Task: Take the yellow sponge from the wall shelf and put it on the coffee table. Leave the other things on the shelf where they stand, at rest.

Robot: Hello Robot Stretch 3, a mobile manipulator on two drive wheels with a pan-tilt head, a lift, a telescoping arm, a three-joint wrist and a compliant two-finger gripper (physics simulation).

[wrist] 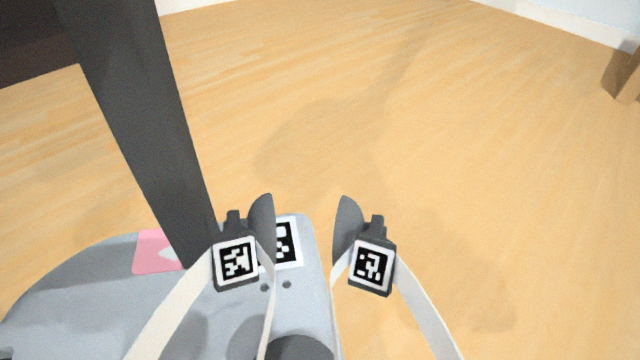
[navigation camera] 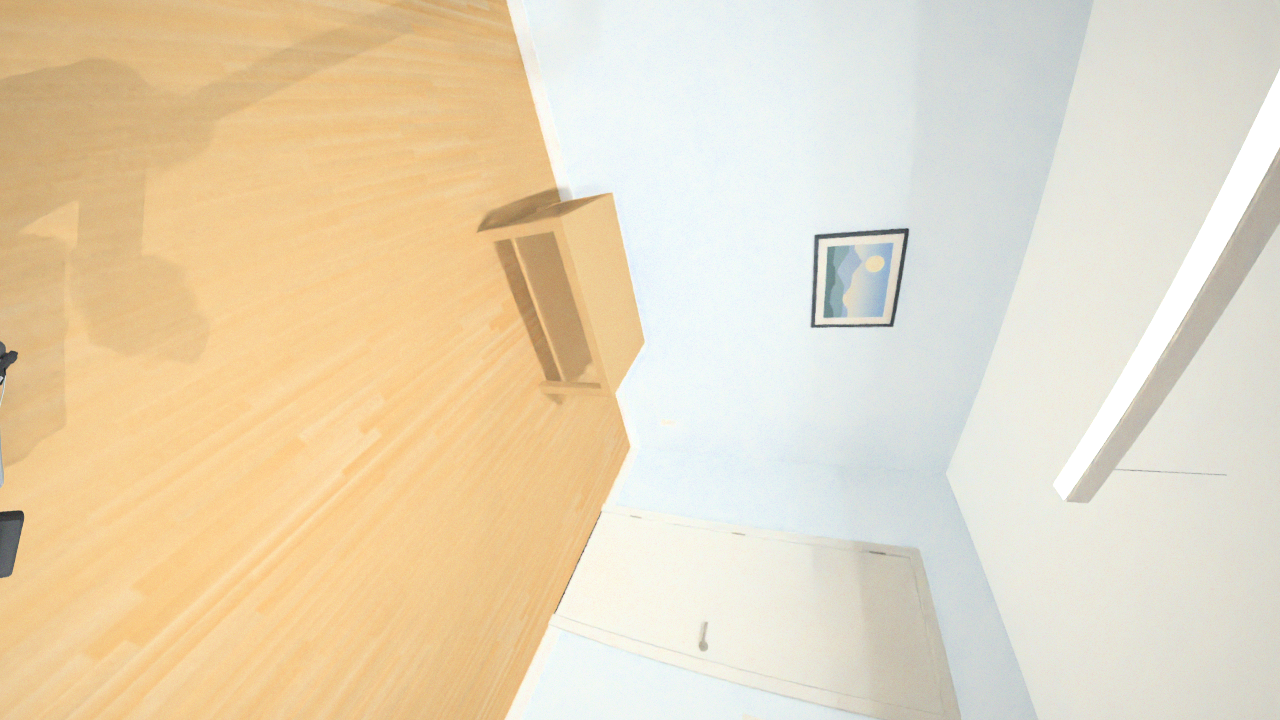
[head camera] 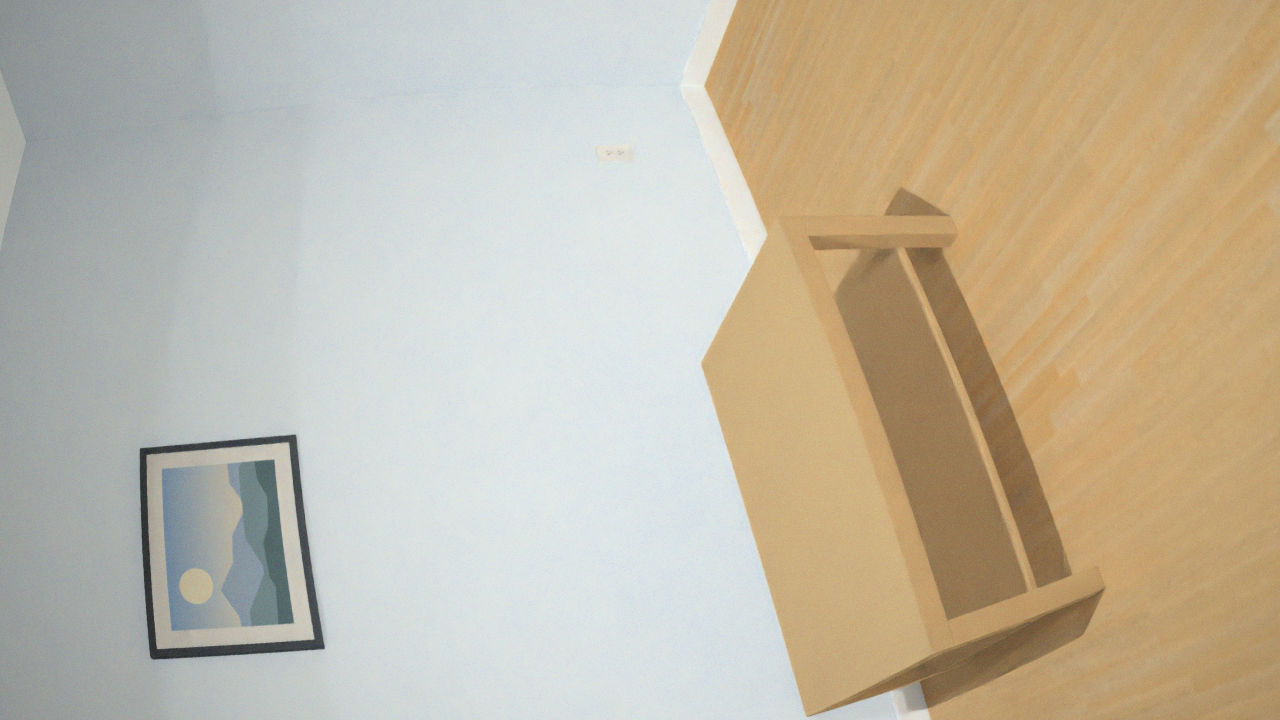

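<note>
The yellow sponge, the wall shelf and its other things do not show in these views. My gripper is open and empty in the wrist view, its two dark fingertips apart above the grey robot base. A low, light wooden unit with an open front stands against the blue wall; I cannot tell whether it is the coffee table. The views are turned sideways in the head and navigation cameras.
The dark mast rises left of the fingers. A dark brown piece of furniture shows at the upper left of the wrist view. A framed picture hangs on the wall. A white door is in the navigation view.
</note>
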